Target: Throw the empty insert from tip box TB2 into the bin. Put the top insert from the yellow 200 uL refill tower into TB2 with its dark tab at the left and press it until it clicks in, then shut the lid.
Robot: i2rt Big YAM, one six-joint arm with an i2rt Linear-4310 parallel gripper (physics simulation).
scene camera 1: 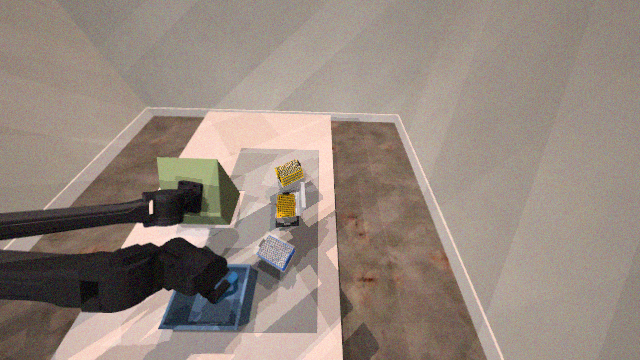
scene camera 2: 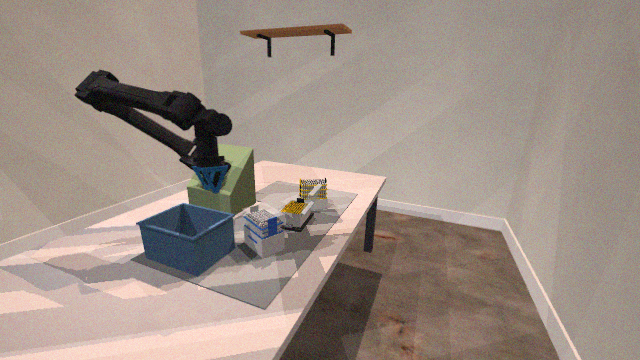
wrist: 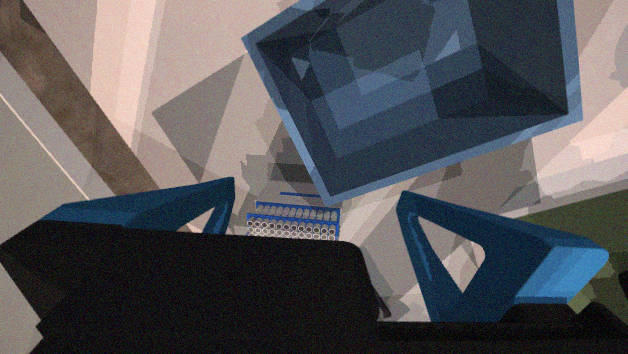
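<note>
My gripper (scene camera 1: pixel 223 289) (scene camera 2: pixel 215 190) (wrist: pixel 319 194) is open and empty. It hangs high by the blue bin (scene camera 1: pixel 245 300) (scene camera 2: pixel 192 255) (wrist: pixel 425 165); both fingers show in the wrist view. TB2 (scene camera 1: pixel 287 218) (scene camera 2: pixel 297 218) stands mid-mat with its pale lid (scene camera 1: pixel 302 197) open. A yellow insert (scene camera 1: pixel 286 204) (scene camera 2: pixel 295 207) with holes sits in it. The yellow refill tower (scene camera 1: pixel 289 172) (scene camera 2: pixel 313 189), stacked with tips, stands beyond TB2. TB2 and the yellow tower do not show in the wrist view. Most of the bin floor is hidden in scene camera 2.
A blue refill tower (scene camera 1: pixel 276 251) (scene camera 2: pixel 263 232) (wrist: pixel 295 227) stands between the bin and TB2. A green sloped block (scene camera 1: pixel 192 170) (scene camera 2: pixel 242 175) (wrist: pixel 565 212) stands behind the gripper. The grey mat (scene camera 1: pixel 300 310) (scene camera 2: pixel 260 295) lies on the table. A shelf (scene camera 2: pixel 296 31) hangs on the wall.
</note>
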